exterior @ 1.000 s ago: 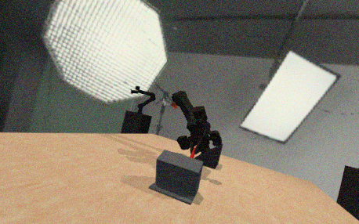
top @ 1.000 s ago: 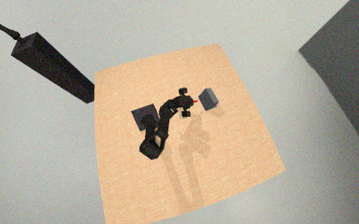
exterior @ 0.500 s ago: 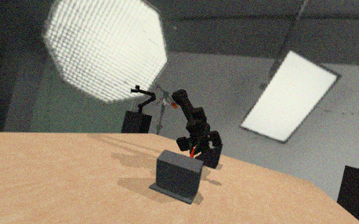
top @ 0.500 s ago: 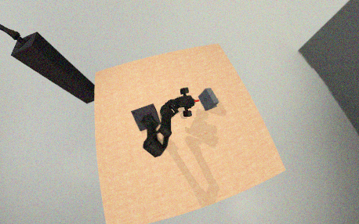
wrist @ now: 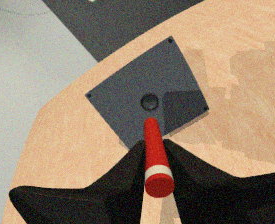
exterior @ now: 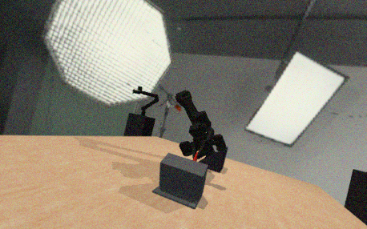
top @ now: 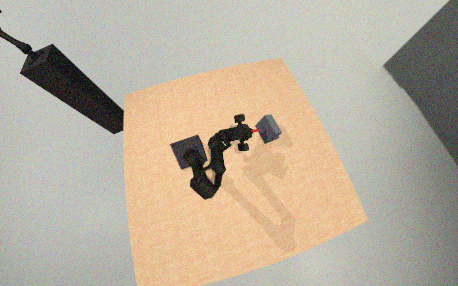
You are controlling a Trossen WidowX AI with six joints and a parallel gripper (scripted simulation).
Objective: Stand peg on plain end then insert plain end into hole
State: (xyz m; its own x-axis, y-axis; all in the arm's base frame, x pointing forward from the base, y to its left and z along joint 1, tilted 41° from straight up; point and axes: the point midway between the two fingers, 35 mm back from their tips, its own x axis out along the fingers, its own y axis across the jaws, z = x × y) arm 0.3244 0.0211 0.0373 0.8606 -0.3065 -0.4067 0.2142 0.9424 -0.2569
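Right now my gripper tip is 11 cm short of the sloped panel and 5 cm above it. Also, from my gripper tip: red peg: 1 cm behind, 1 cm above.
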